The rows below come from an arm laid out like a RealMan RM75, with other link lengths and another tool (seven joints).
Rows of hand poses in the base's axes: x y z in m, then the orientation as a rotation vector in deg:
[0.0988 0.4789 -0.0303 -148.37 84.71 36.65]
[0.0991 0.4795 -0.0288 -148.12 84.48 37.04]
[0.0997 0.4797 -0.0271 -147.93 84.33 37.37]
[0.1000 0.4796 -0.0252 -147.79 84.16 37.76]
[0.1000 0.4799 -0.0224 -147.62 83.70 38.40]
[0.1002 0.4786 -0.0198 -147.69 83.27 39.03]
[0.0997 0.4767 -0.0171 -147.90 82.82 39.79]
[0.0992 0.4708 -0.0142 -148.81 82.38 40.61]
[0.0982 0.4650 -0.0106 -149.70 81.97 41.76]
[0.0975 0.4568 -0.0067 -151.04 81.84 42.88]
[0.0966 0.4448 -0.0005 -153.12 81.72 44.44]
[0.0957 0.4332 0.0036 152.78 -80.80 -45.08]
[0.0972 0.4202 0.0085 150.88 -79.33 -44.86]
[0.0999 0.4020 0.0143 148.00 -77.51 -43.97]
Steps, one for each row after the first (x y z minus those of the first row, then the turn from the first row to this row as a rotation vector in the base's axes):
[0.0003 0.0006 0.0015 0.36 0.13 0.01]
[0.0009 0.0008 0.0032 0.63 0.26 0.01]
[0.0012 0.0007 0.0051 0.88 0.44 0.05]
[0.0012 0.0010 0.0079 1.33 0.70 0.23]
[0.0014 -0.0003 0.0105 1.60 1.02 0.51]
[0.0009 -0.0022 0.0132 1.78 1.47 0.87]
[0.0004 -0.0081 0.0161 1.45 2.13 1.58]
[-0.0006 -0.0139 0.0197 1.15 3.02 2.29]
[-0.0013 -0.0221 0.0236 0.35 4.07 3.07]
[-0.0022 -0.0341 0.0298 -0.97 5.59 4.23]
[-0.0031 -0.0457 0.0339 -2.54 7.05 5.12]
[-0.0016 -0.0587 0.0388 -4.36 8.37 5.88]
[0.0011 -0.0769 0.0446 -7.31 10.05 6.79]

